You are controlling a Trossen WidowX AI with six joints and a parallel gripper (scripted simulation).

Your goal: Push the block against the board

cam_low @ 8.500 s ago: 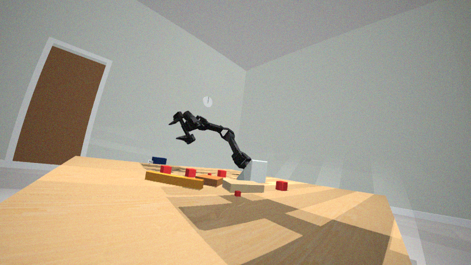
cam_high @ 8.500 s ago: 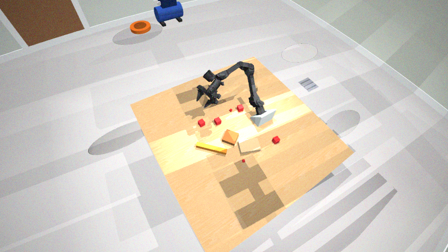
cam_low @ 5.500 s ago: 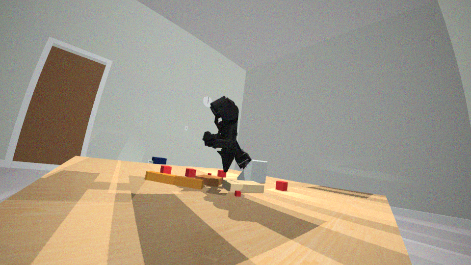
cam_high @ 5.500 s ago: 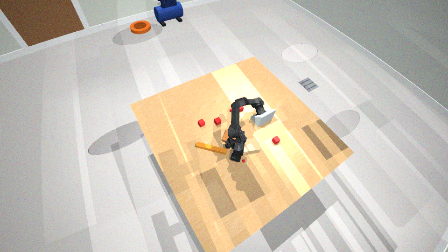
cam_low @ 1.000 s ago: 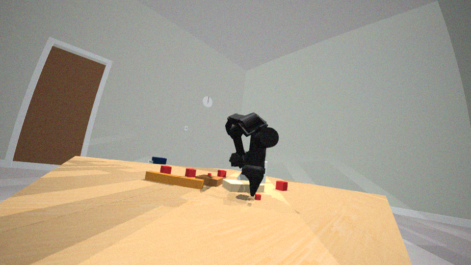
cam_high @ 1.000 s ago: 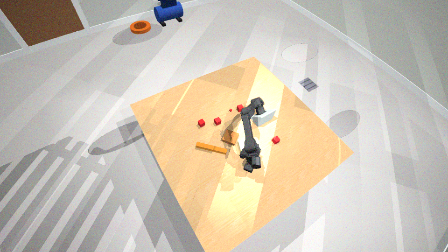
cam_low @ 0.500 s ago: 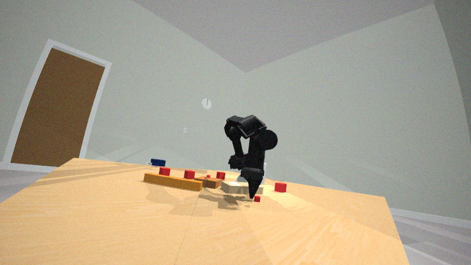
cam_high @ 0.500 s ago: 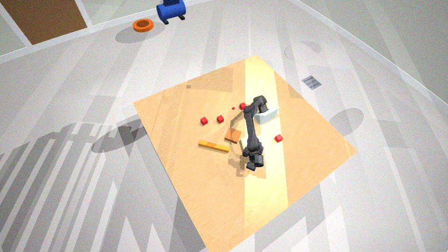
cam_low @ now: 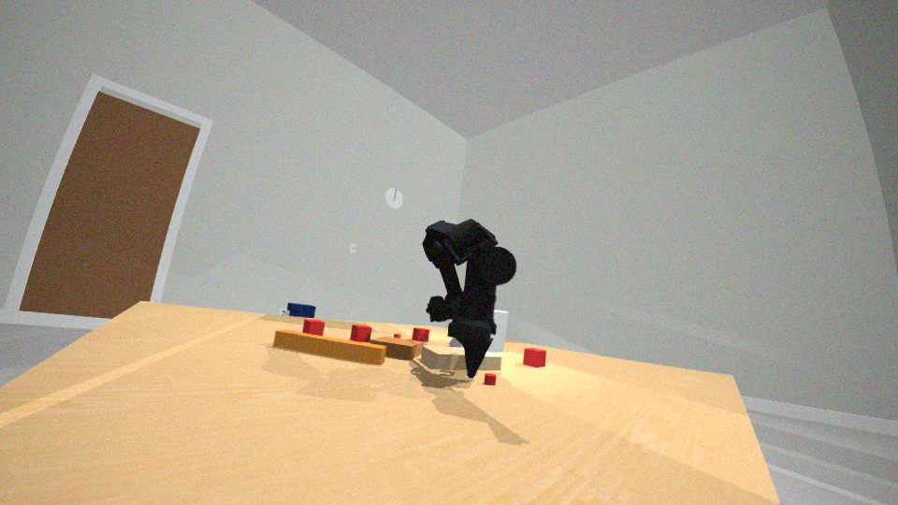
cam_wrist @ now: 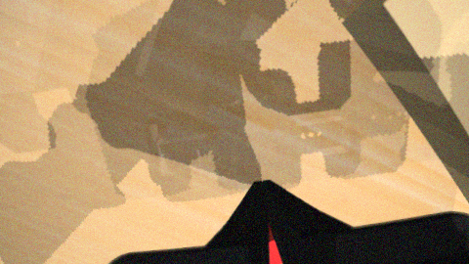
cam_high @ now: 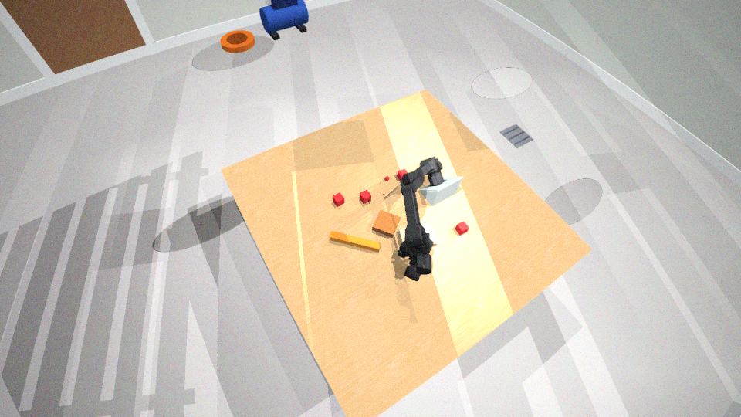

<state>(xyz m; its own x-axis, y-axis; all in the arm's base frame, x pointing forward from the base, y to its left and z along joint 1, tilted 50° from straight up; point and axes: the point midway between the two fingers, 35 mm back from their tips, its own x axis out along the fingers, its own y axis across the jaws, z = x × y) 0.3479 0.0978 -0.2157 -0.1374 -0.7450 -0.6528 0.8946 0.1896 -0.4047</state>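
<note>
The pale flat slab is 100 mm behind my gripper tip, 90 mm to the right of it and 10 mm above it. From my gripper tip the other things lie so: orange-brown square block 230 mm to the right, 40 mm behind, 10 mm above; long yellow-orange board 250 mm to the right, 130 mm ahead, 10 mm above.
</note>
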